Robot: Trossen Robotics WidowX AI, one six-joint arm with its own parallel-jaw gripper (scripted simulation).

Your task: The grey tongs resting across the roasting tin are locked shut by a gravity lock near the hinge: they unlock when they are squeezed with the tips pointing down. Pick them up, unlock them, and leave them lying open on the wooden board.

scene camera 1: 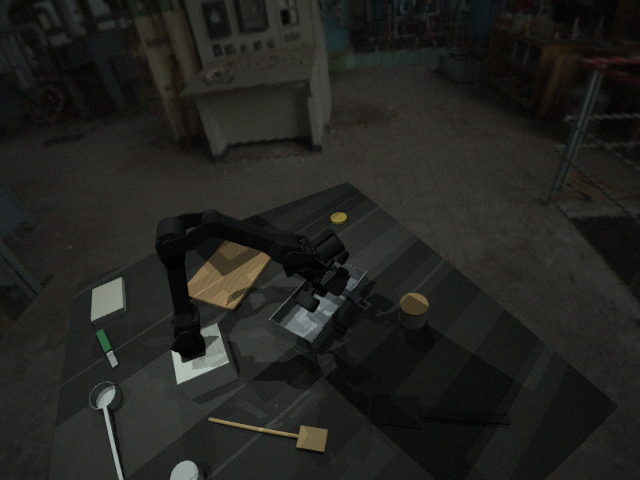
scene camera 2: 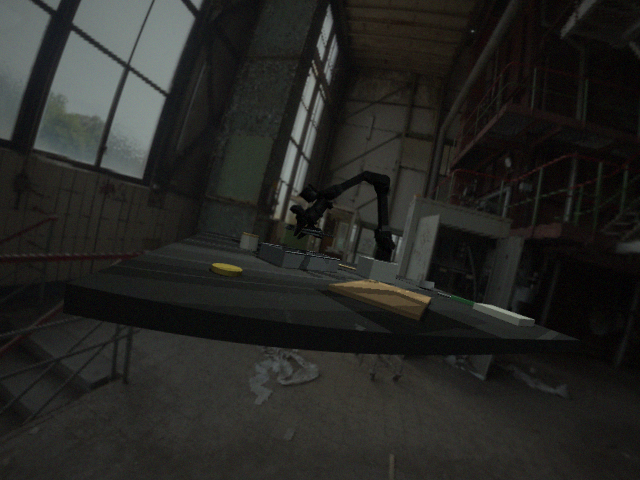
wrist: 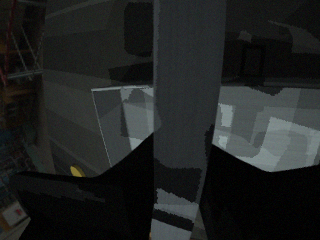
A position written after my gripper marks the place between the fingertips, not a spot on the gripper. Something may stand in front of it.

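Observation:
Scene camera 1 gives me my gripper (scene camera 1: pixel 334 286), along with a roasting tin (scene camera 1: pixel 308 329) and a wooden board (scene camera 1: pixel 225 279). My gripper appears again in the wrist view (wrist: pixel 171 137), and there I also find the roasting tin, in the wrist view (wrist: pixel 261 120). As for the wooden board, I can see it in scene camera 2 (scene camera 2: pixel 404 302) as well.

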